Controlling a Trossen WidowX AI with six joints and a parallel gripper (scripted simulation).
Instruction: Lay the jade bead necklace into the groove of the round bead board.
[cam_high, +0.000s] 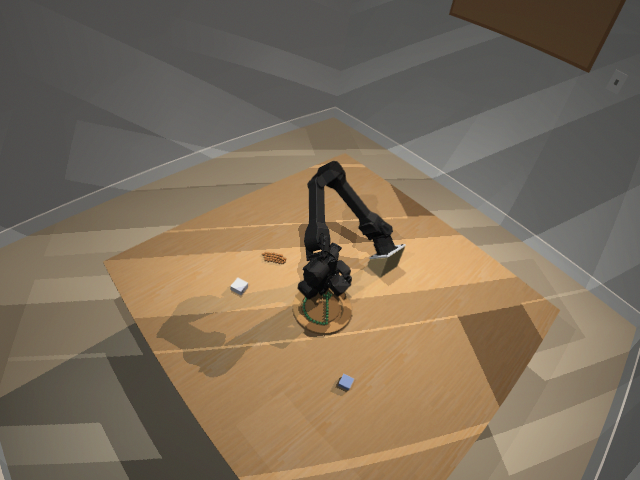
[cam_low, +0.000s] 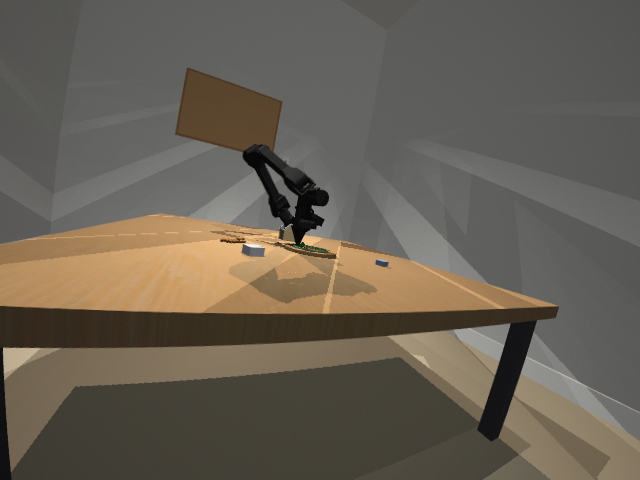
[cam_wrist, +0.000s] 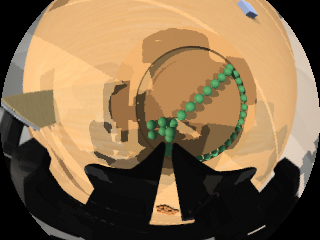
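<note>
My gripper tip is now 5 cm to the right of the round wooden bead board, 3 cm short of it and 1 cm above it. Also, from my gripper tip: blue block (31 cm to the left, 12 cm ahead, 1 cm below); pale grey block (23 cm ahead, 17 cm to the right).
</note>
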